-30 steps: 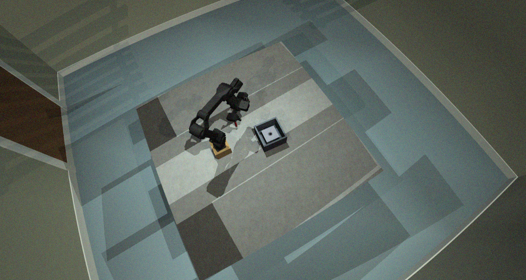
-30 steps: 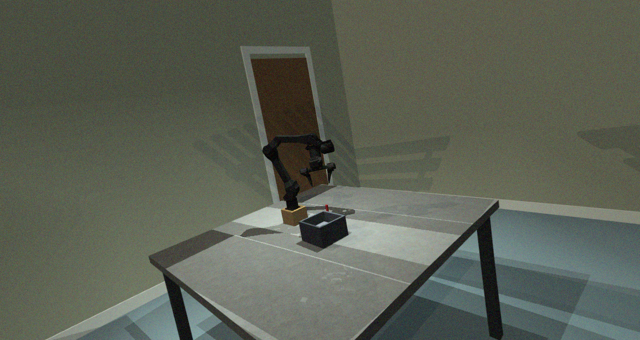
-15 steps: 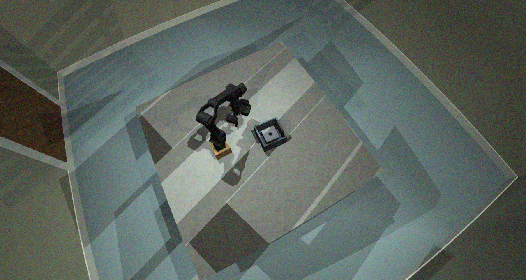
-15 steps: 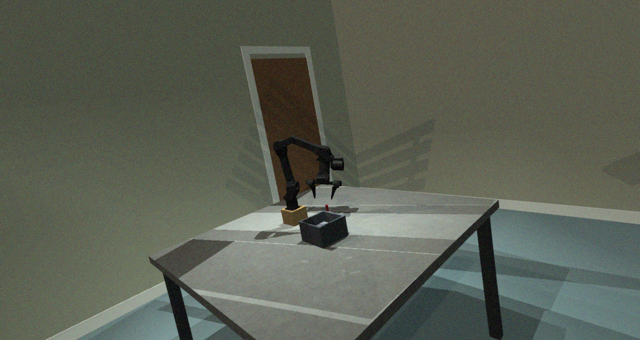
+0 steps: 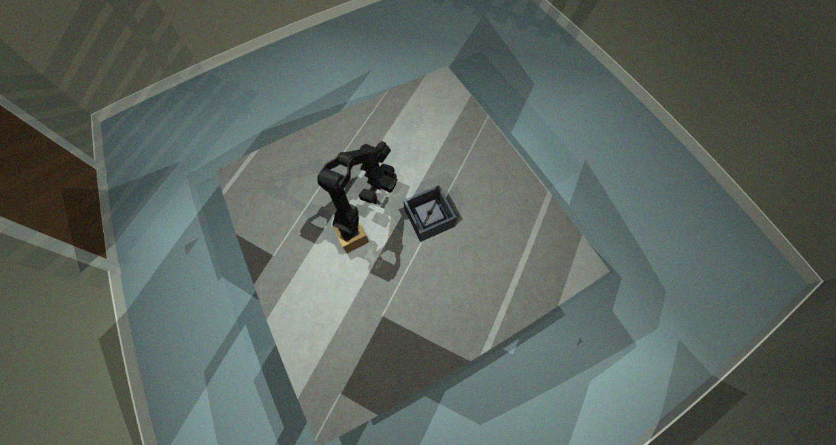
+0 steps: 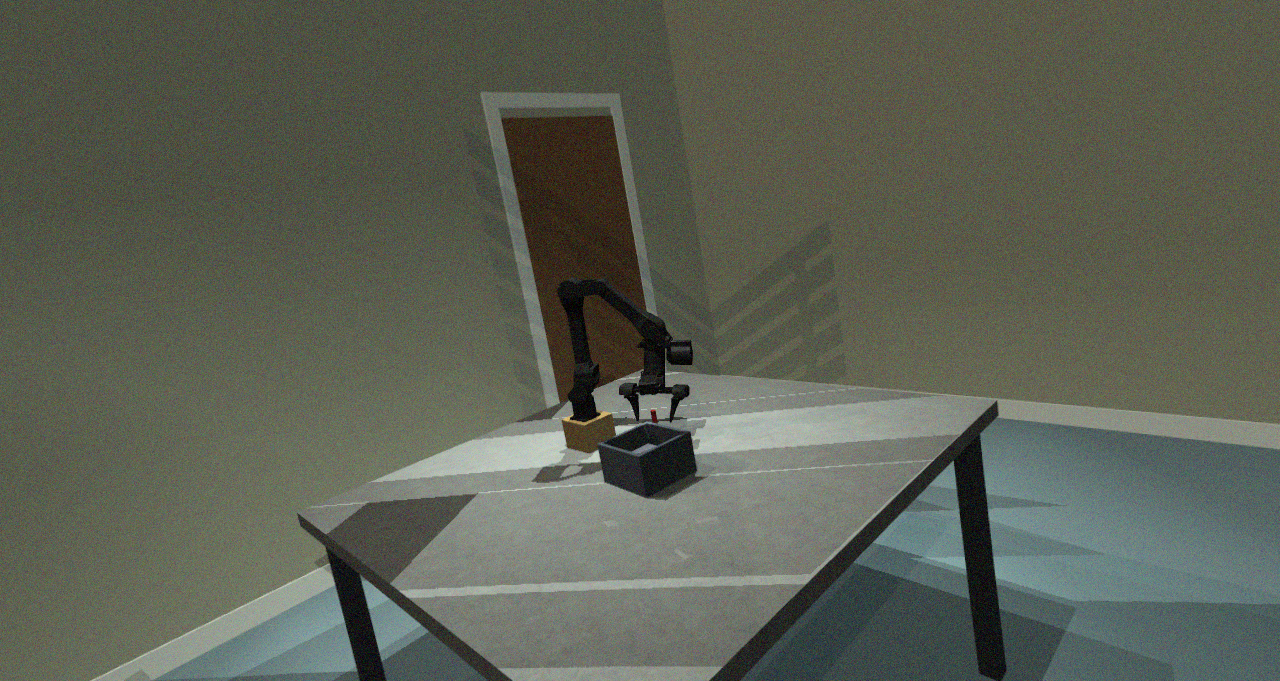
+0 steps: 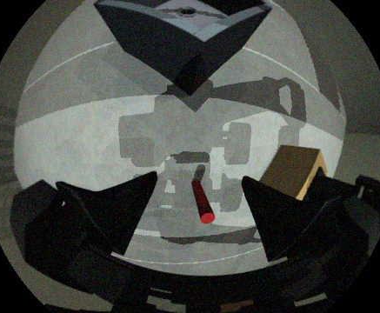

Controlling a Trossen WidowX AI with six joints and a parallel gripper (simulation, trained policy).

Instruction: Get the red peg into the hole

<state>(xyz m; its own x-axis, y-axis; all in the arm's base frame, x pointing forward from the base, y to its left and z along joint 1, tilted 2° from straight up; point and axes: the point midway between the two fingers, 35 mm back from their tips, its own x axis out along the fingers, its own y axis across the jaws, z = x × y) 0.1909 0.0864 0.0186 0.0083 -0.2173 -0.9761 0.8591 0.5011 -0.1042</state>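
Right now my gripper tip is 2 cm to the right of the red peg, 2 cm past it and 2 cm above it. The rest, counted from my gripper tip: light plate: 17 cm to the right, 13 cm ahead, 1 cm below; dark box: 17 cm to the right, 13 cm ahead, 3 cm below.
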